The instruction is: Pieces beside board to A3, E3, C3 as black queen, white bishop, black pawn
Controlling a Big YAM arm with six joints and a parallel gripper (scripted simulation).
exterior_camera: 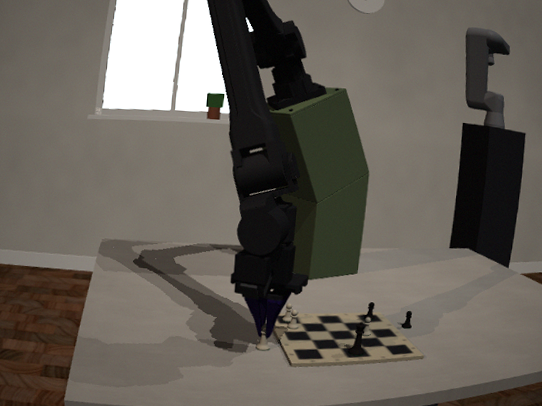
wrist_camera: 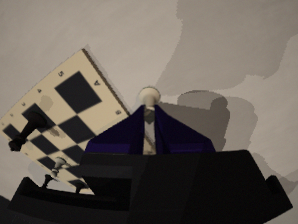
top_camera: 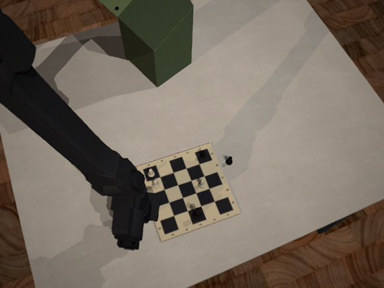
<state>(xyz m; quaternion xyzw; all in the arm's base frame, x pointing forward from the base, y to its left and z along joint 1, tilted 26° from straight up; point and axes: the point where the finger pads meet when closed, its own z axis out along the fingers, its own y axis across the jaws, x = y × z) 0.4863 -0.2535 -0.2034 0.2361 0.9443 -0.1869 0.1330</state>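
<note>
My gripper is now 2 cm past the chessboard, 14 cm to the right of it and 3 cm above it. The rest, counted from my hand: black queen (5 cm ahead, 13 cm to the left); white bishop (1 cm below).
</note>
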